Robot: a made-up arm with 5 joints.
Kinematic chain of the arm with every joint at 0, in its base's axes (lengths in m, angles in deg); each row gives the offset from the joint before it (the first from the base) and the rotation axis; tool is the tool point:
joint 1: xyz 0 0 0.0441 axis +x
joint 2: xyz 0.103 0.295 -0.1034 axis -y
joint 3: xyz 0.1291 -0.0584 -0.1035 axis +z
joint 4: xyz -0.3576 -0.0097 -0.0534 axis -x
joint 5: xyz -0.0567 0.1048 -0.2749 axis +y
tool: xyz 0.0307 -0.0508 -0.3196
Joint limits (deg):
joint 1: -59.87..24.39
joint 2: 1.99..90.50
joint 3: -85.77..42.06
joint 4: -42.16..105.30
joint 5: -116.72..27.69
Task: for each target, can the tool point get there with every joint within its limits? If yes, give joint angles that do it. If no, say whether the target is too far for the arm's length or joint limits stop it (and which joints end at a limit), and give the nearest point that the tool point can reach.
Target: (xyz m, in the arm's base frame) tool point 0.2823 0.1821 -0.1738
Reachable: yes | joints 15.99 78.92 -43.92 91.12 -89.17
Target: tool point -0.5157 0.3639 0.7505
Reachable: no: joint limits stop it (at a limit: joint 1, joint 2, joint 4) | nearest point -0.4349 0.6120 0.1292 | short by 0.674 m
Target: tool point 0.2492 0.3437 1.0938
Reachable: no: joint limits stop it (at a limit: joint 1, joint 2, joint 3, joint 4) | nearest point 0.6589 0.4824 0.7289 | short by 0.566 m
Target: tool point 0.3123 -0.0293 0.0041
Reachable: yes | joints -20.51 80.95 13.32 93.32 -94.11
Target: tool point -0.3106 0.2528 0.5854
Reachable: no: joint limits stop it (at a limit: joint 1, joint 2, joint 3, joint 4) | nearest point 0.1655 0.0199 0.4398 | short by 0.550 m
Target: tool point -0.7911 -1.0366 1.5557
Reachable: no: too far | nearest point -0.1156 -0.4236 0.3440 | short by 1.517 m
